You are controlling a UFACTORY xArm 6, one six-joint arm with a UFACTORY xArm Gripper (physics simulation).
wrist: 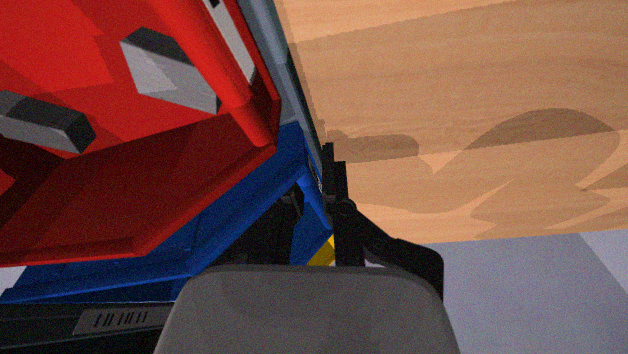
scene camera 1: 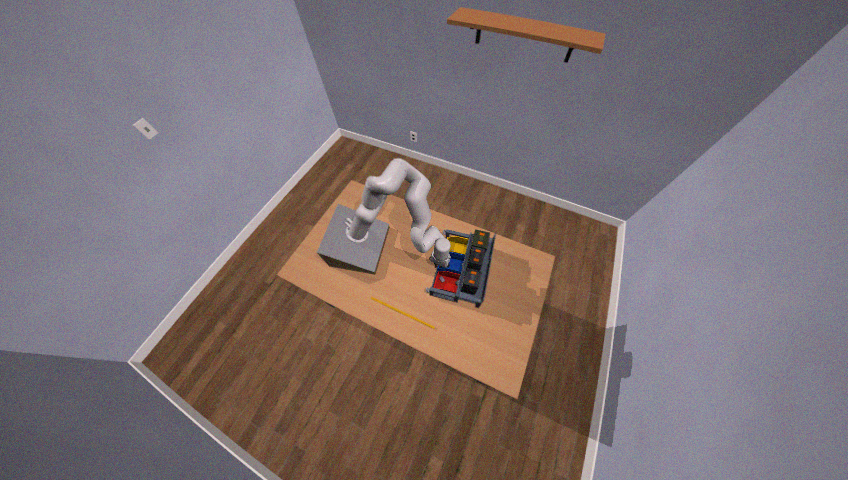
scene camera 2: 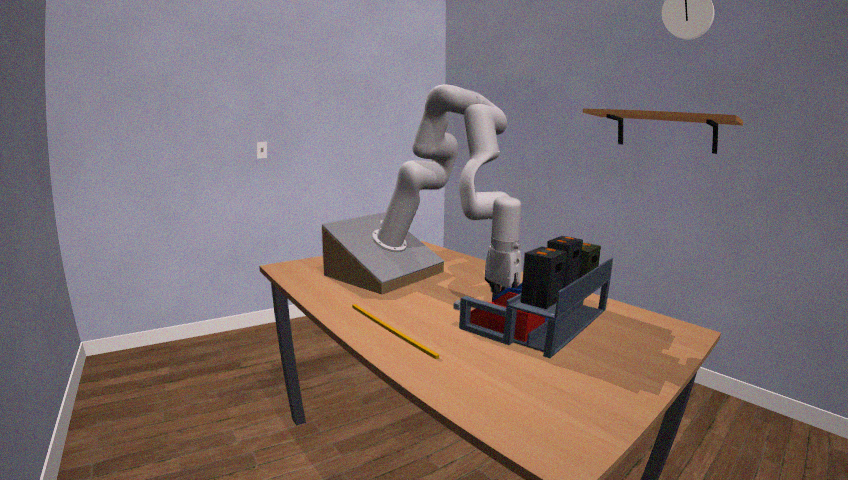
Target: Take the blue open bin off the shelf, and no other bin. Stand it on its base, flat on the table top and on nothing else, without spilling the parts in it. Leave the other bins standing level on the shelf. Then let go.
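Places are measured from the arm's base along level axes (x ahead, y up, z right), in metres.
Pixels of known places: gripper, fingertip midpoint: (wrist: pixel 313 157) (scene camera 1: pixel 438 266); arm's base, link origin: (scene camera 1: pixel 357 232) (scene camera 2: pixel 388 241).
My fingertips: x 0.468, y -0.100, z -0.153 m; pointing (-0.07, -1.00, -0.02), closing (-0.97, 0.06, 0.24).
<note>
For each thing: its middle in the pictures, then the offset to it from my fingertips. Level surfaces: height alone.
- blue bin, body centre: (wrist: pixel 217 232) (scene camera 2: pixel 528 298) (scene camera 1: pixel 453 264) dx +0.069, dy +0.039, dz -0.049 m
- red bin, body centre: (scene camera 2: pixel 508 313) (scene camera 1: pixel 450 283) dx +0.120, dy +0.031, dz +0.052 m
- yellow bin, body centre: (wrist: pixel 271 251) (scene camera 1: pixel 459 247) dx +0.035, dy +0.031, dz -0.155 m
- yellow bar, body centre: (scene camera 2: pixel 390 328) (scene camera 1: pixel 401 312) dx +0.003, dy -0.008, dz +0.325 m
- wooden table, surface height: dy -0.013 m
The blue bin (scene camera 1: pixel 455 265) (scene camera 2: pixel 515 290) (wrist: pixel 175 245) sits in the low grey-blue shelf (scene camera 1: pixel 445 294) (scene camera 2: pixel 586 285) (wrist: pixel 265 30), between the red bin (scene camera 1: pixel 445 283) (scene camera 2: pixel 529 324) (wrist: pixel 65 60) and the yellow bin (scene camera 1: pixel 458 245) (wrist: pixel 322 254). My gripper (scene camera 2: pixel 498 290) (wrist: pixel 313 157) points down at the blue bin's front. One finger is inside the bin and the other outside, with the front wall between them; it is shut on that wall. Grey parts lie in the red bin. The blue bin's parts are hidden from view.
Dark boxes (scene camera 1: pixel 473 279) (scene camera 2: pixel 542 276) with orange marks stand on the shelf's upper level, close behind my gripper. A yellow bar (scene camera 1: pixel 403 312) (scene camera 2: pixel 395 331) lies on the wooden table (scene camera 1: pixel 476 350) (scene camera 2: pixel 505 386). My arm's grey base block (scene camera 1: pixel 357 258) (scene camera 2: pixel 404 270) stands at the table's other end.
</note>
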